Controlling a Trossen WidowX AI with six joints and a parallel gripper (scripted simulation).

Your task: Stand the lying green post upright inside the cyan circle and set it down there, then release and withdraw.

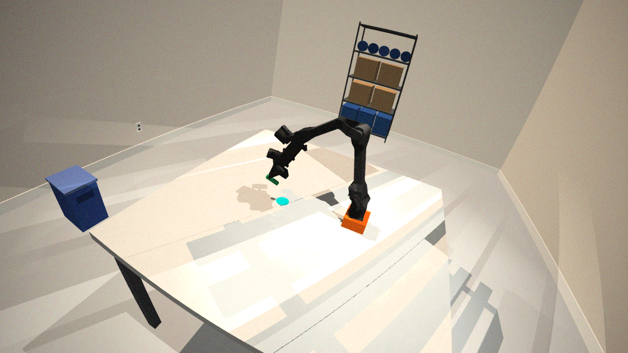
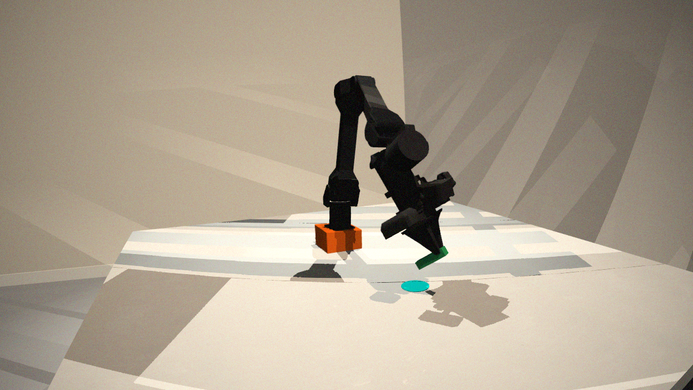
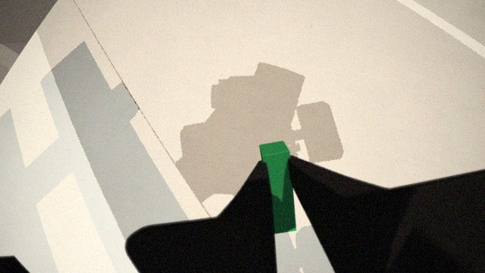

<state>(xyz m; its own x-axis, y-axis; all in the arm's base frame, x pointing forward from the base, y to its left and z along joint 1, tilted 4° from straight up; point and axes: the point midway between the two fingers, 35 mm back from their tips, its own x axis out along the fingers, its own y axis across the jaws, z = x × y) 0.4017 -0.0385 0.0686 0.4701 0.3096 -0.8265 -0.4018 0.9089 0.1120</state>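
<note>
Right now my gripper tip is 8 cm past the cyan circle, 1 cm to the right of it and 10 cm above it. Round my gripper tip: green post: 2 cm behind, 1 cm to the right, 1 cm below.
</note>
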